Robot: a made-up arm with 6 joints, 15 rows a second.
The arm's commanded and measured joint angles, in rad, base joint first. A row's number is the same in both.
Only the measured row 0 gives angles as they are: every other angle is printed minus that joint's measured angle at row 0.
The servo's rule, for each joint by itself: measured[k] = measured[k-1] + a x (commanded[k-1-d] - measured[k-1]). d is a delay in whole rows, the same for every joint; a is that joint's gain. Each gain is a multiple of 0.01, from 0.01 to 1. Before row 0 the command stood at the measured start. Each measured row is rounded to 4 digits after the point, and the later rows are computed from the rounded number. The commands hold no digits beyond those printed.
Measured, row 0: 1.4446 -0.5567 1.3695 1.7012 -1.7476 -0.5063
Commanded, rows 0 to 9: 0.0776 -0.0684 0.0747 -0.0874 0.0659 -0.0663; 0.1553 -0.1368 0.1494 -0.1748 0.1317 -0.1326; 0.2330 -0.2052 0.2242 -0.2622 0.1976 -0.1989; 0.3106 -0.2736 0.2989 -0.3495 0.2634 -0.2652; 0.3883 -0.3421 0.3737 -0.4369 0.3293 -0.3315; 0.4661 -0.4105 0.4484 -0.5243 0.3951 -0.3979; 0.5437 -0.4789 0.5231 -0.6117 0.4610 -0.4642; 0.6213 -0.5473 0.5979 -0.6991 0.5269 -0.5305; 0.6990 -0.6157 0.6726 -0.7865 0.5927 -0.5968; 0.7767 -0.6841 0.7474 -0.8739 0.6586 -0.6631
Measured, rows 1 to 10: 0.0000 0.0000 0.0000 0.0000 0.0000 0.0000; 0.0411 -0.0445 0.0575 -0.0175 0.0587 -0.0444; 0.1016 -0.1045 0.1283 -0.0490 0.1237 -0.1035; 0.1712 -0.1700 0.2021 -0.0916 0.1895 -0.1674; 0.2451 -0.2373 0.2766 -0.1432 0.2553 -0.2329; 0.3210 -0.3054 0.3514 -0.2019 0.3212 -0.2990; 0.3979 -0.3737 0.4261 -0.2664 0.3870 -0.3653; 0.4752 -0.4421 0.5008 -0.3355 0.4529 -0.4316; 0.5526 -0.5105 0.5756 -0.4082 0.5188 -0.4979; 0.6302 -0.5789 0.6503 -0.4839 0.5846 -0.5642
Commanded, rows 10 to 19: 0.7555 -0.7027 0.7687 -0.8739 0.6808 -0.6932; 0.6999 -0.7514 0.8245 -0.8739 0.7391 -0.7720; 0.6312 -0.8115 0.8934 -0.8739 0.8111 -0.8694; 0.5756 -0.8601 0.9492 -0.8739 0.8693 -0.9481; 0.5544 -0.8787 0.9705 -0.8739 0.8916 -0.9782; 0.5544 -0.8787 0.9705 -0.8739 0.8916 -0.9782; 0.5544 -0.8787 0.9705 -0.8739 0.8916 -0.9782; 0.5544 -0.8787 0.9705 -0.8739 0.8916 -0.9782; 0.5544 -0.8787 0.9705 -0.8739 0.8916 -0.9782; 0.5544 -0.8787 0.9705 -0.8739 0.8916 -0.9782
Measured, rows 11 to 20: 0.7078 -0.6473 0.7251 -0.5619 0.6505 -0.6305; 0.7331 -0.6833 0.7587 -0.6243 0.6775 -0.6725; 0.7155 -0.7276 0.8094 -0.6742 0.7323 -0.7392; 0.6708 -0.7821 0.8741 -0.7141 0.8024 -0.8264; 0.6203 -0.8328 0.9319 -0.7461 0.8619 -0.9079; 0.5854 -0.8626 0.9616 -0.7717 0.8883 -0.9550; 0.5690 -0.8731 0.9685 -0.7921 0.8912 -0.9705; 0.5613 -0.8767 0.9700 -0.8085 0.8916 -0.9757; 0.5576 -0.8780 0.9704 -0.8216 0.8916 -0.9774; 0.5559 -0.8785 0.9705 -0.8321 0.8916 -0.9779
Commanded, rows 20 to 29: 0.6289 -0.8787 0.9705 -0.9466 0.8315 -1.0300; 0.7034 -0.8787 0.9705 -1.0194 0.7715 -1.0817; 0.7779 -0.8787 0.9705 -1.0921 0.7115 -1.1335; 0.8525 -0.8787 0.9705 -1.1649 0.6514 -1.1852; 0.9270 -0.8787 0.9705 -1.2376 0.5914 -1.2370; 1.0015 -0.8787 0.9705 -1.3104 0.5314 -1.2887; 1.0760 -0.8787 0.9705 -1.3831 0.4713 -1.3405; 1.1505 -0.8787 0.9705 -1.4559 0.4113 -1.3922; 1.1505 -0.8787 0.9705 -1.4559 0.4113 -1.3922; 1.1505 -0.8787 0.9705 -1.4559 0.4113 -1.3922
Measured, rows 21 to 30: 0.5551 -0.8786 0.9705 -0.8405 0.8916 -0.9781; 0.5942 -0.8787 0.9705 -0.8617 0.8381 -1.0129; 0.6521 -0.8787 0.9705 -0.8932 0.7788 -1.0590; 0.7188 -0.8787 0.9705 -0.9330 0.7189 -1.1089; 0.7897 -0.8787 0.9705 -0.9794 0.6588 -1.1600; 0.8625 -0.8787 0.9705 -1.0310 0.5988 -1.2116; 0.9362 -0.8787 0.9705 -1.0869 0.5388 -1.2633; 1.0103 -0.8787 0.9705 -1.1461 0.4787 -1.3150; 1.0846 -0.8787 0.9705 -1.2081 0.4187 -1.3667; 1.1195 -0.8787 0.9705 -1.2577 0.4121 -1.3838
